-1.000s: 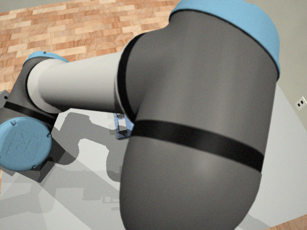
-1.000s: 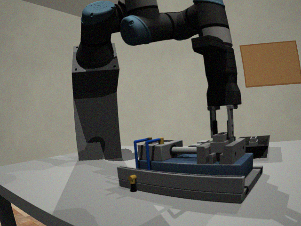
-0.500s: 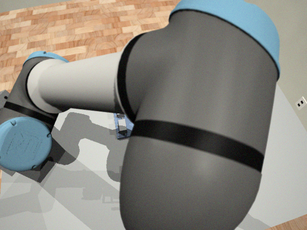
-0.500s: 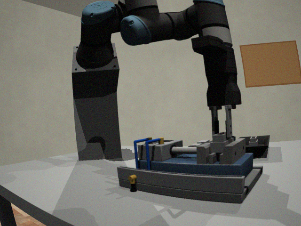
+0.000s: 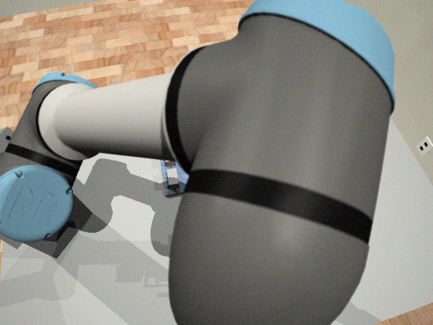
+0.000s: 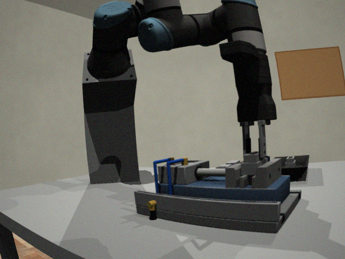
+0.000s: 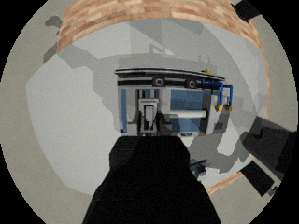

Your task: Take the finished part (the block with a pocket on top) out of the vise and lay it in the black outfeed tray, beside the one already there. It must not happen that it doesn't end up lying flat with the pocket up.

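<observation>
Now: hand 80 mm above the blue base, 70 mm past it and 10 mm to the right of it. Also, from my hand: blue fixture plate 360 mm to the left, 120 mm below, 120 mm behind; yellow block 400 mm to the left, 100 mm below, 80 mm behind.
</observation>
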